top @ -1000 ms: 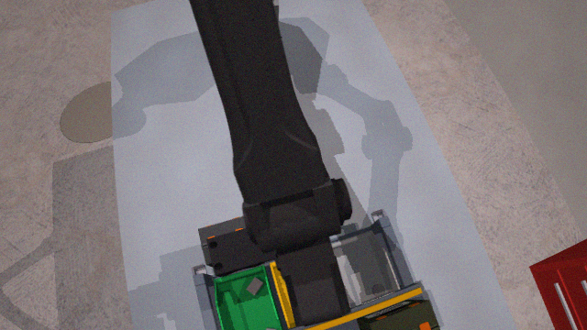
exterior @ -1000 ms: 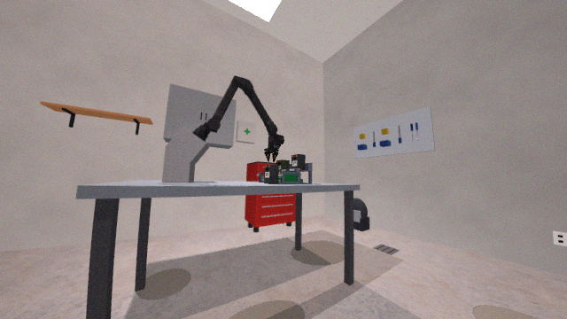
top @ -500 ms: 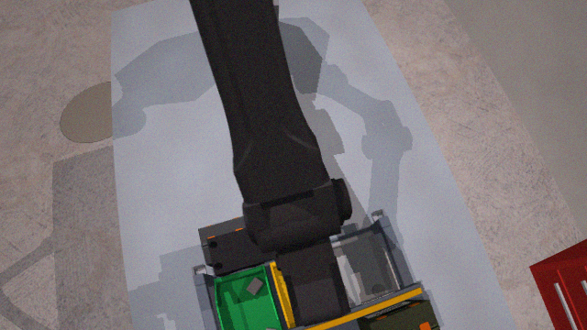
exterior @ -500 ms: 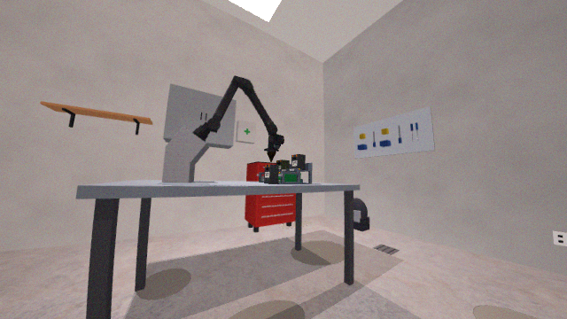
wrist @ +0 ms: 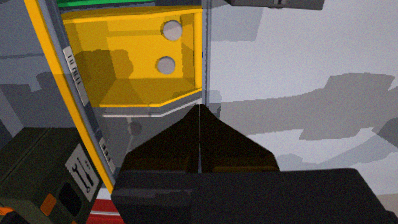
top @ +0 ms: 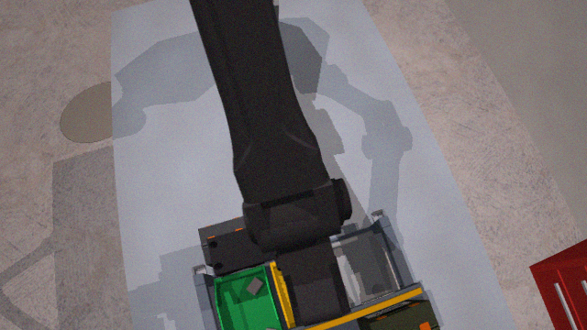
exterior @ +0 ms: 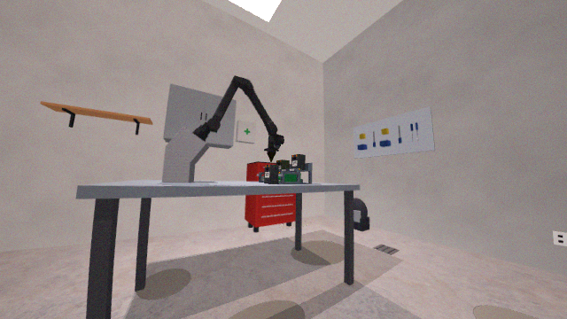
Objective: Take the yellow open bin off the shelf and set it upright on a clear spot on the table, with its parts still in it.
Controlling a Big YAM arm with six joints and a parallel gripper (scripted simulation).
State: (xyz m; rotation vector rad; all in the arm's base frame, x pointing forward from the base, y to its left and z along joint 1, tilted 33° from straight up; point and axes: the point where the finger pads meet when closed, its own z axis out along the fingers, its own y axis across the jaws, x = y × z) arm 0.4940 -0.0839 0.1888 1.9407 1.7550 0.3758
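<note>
Right now the yellow bin is 130 mm below my hand, 80 mm ahead of it and 10 mm to the right of it. The rest, counted from my hand: green bin 130 mm below, 120 mm to the right, 60 mm ahead; grey bin 130 mm below, 100 mm to the left, 100 mm ahead.
</note>
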